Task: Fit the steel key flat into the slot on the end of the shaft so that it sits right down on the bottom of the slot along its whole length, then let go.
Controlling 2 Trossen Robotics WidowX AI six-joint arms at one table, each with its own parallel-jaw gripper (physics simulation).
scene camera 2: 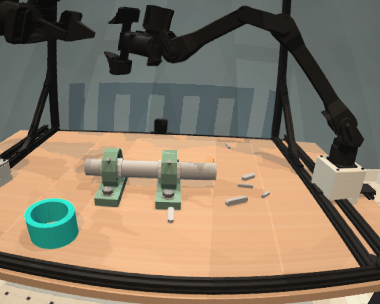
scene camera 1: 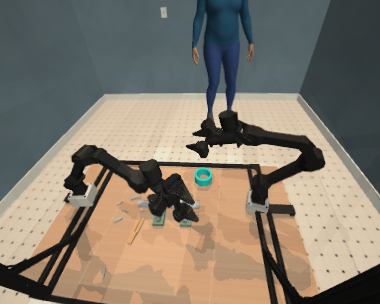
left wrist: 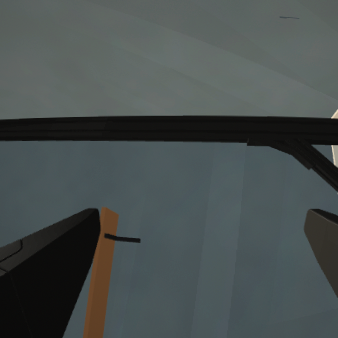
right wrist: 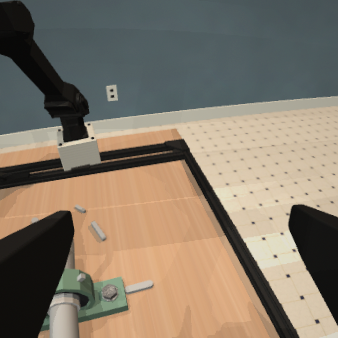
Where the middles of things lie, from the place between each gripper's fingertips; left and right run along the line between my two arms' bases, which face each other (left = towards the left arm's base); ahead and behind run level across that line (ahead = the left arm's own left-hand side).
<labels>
The grey shaft (scene camera 2: pixel 125 168) is 310 mm below my left hand, 220 mm ahead of it and 150 mm to the left of it.
Right now my right hand is 300 mm above the grey shaft, 130 mm past it and 110 mm to the right of it.
</labels>
